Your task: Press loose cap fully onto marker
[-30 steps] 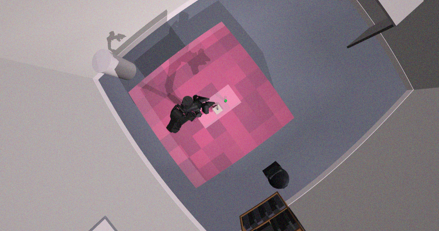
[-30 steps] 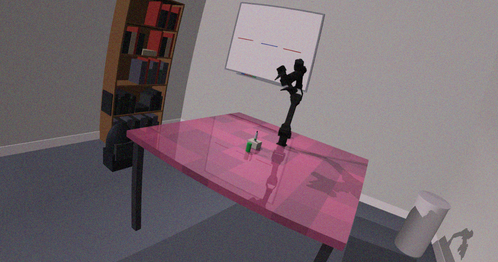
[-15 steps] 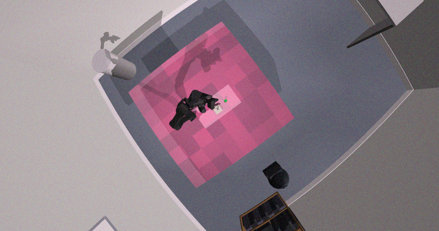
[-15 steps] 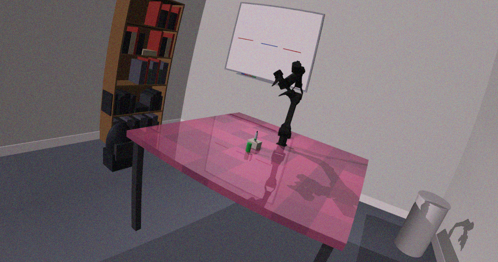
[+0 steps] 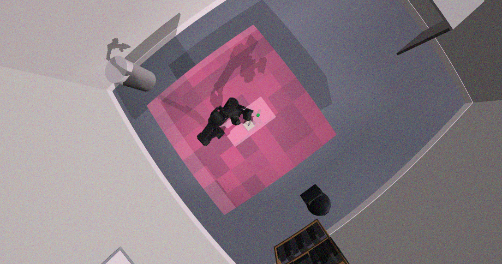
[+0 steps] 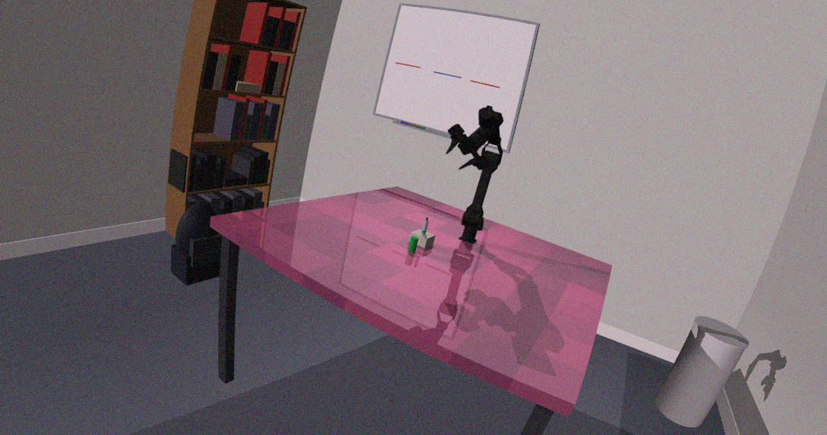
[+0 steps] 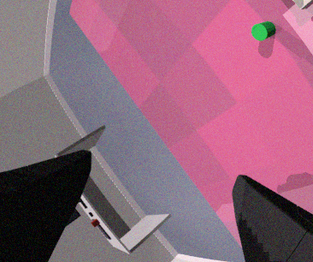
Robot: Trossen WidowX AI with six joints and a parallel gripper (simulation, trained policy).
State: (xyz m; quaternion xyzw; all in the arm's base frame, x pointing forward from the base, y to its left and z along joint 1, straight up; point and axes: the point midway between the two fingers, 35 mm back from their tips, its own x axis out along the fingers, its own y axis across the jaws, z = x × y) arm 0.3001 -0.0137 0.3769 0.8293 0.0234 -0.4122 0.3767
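The green cap lies 33 cm below my gripper tip, 5 cm to the right of it and 4 cm ahead of it. The rest, counted from my gripper tip: white holder block: 33 cm below, 8 cm to the right, 7 cm behind.
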